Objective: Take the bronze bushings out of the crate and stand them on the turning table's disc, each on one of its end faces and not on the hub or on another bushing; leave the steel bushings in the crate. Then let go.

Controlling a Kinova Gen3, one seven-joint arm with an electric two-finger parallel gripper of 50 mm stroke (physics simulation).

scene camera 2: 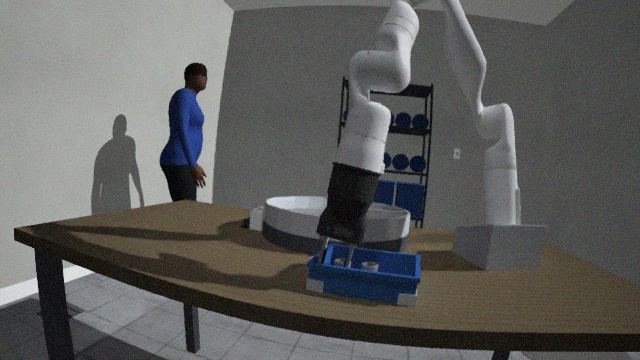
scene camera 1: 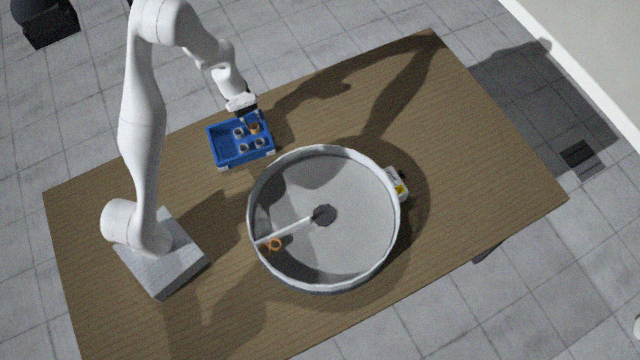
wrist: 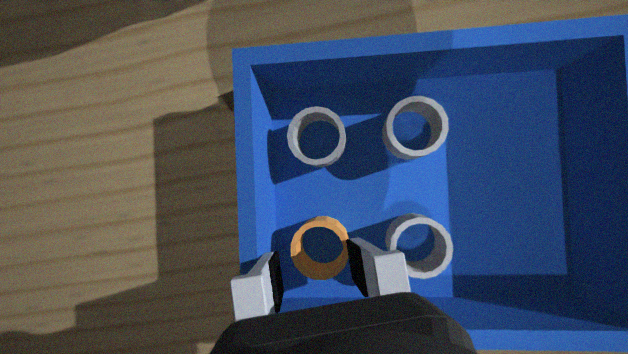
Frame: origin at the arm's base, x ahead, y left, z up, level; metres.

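Seen in the pictures: gripper, between the fingertips: (scene camera 1: 254, 123) (wrist: 315, 265); arm's base, origin of its link: (scene camera 2: 501, 225) (scene camera 1: 155, 241).
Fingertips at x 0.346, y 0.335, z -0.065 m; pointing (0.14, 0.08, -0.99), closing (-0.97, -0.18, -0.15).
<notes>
Offsets run from my fingertips to a thing's middle. "spot": to the spot under its first point.
In the crate @[dx -0.055, dy -0.043, dz -0.007 m] (scene camera 1: 226, 146) (scene camera 2: 364, 286) (wrist: 242, 125), a bronze bushing @[dx -0.002, dy -0.008, dz -0.014 m] (scene camera 1: 254, 130) (wrist: 325, 221) stands upright in a corner. Steel bushings stand there too: one @[dx -0.055, dy -0.012, dz -0.014 m] (scene camera 1: 238, 133) (wrist: 442, 247) beside the bronze one, one @[dx +0.002, dy -0.070, dz -0.014 m] (scene camera 1: 259, 142) (wrist: 293, 136), and one @[dx -0.051, dy -0.076, dz -0.014 m] (scene camera 1: 243, 148) (wrist: 442, 125). My gripper (scene camera 1: 252, 122) (scene camera 2: 335, 255) (wrist: 315, 265) is open and empty. Its fingers are at the bronze bushing, one on each side in the wrist view; the right fingertip appears close to its wall. Their height is unclear. Two bronze bushings @[dx -0.030, dy -0.425, dz +0.033 m] (scene camera 1: 275, 239) @[dx -0.061, dy -0.431, dz +0.033 m] (scene camera 1: 268, 247) are on the disc @[dx +0.119, dy -0.377, dz +0.020 m] (scene camera 1: 350, 225), side by side near the wall.
The turning table's raised round wall (scene camera 1: 398, 220) (scene camera 2: 290, 207) encloses the disc. A white bar @[spot: dx +0.007, dy -0.399, dz +0.062 m] (scene camera 1: 285, 229) runs from the wall to the dark hub @[dx +0.119, dy -0.377, dz +0.025 m] (scene camera 1: 325, 215), beside the two bronze bushings. A white box @[dx +0.349, dy -0.334, dz -0.003 m] (scene camera 1: 397, 184) is on the wall's outer side. A person (scene camera 2: 185, 130) stands behind the table.
</notes>
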